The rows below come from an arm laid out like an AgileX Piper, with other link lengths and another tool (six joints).
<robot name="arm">
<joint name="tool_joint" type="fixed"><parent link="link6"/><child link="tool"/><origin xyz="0.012 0.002 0.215" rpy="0.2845 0 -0.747"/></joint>
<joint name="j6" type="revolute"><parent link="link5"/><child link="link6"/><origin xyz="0 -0.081 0" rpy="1.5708 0 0"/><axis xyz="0 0 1"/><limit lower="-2.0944" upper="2.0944"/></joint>
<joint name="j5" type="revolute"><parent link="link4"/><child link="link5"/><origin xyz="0 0 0" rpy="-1.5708 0 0"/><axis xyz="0 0 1"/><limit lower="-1.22" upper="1.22"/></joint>
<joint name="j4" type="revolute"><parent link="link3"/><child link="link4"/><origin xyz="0.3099 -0.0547 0" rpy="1.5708 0 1.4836"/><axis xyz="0 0 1"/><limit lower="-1.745" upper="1.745"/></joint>
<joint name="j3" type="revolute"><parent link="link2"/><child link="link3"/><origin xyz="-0.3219 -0.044 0" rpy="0 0 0"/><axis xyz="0 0 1"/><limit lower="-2.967" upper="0"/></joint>
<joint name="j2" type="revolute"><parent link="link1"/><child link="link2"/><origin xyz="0 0 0" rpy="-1.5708 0 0"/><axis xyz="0 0 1"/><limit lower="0" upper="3.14"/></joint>
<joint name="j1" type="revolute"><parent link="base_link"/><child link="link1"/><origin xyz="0 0 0.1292" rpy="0 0 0"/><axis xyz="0 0 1"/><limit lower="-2.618" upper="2.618"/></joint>
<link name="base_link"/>
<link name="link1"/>
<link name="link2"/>
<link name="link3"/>
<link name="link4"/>
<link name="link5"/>
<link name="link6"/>
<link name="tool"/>
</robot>
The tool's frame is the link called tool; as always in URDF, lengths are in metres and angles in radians.
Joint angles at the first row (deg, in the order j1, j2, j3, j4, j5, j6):
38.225, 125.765, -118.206, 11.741, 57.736, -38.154
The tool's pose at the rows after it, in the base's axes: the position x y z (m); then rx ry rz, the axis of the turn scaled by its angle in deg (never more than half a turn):
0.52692, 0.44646, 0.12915, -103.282, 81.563, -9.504
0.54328, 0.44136, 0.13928, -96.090, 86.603, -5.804
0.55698, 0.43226, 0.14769, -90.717, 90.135, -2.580
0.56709, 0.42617, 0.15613, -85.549, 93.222, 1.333
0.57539, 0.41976, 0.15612, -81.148, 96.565, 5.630
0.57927, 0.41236, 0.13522, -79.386, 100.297, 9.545
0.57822, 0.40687, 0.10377, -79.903, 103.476, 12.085
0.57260, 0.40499, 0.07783, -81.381, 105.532, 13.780
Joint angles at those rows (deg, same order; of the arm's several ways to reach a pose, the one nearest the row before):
35.532, 125.765, -118.205, 14.412, 54.921, -33.358
32.785, 125.765, -118.206, 19.444, 53.266, -31.658
30.119, 125.764, -118.205, 24.012, 52.652, -31.298
27.732, 125.876, -118.207, 29.063, 52.395, -31.163
25.432, 126.711, -118.244, 34.046, 52.732, -31.124
23.557, 128.929, -118.245, 37.603, 53.959, -31.461
22.586, 131.666, -118.246, 39.053, 55.205, -31.874
22.351, 133.781, -118.246, 39.434, 56.343, -32.209

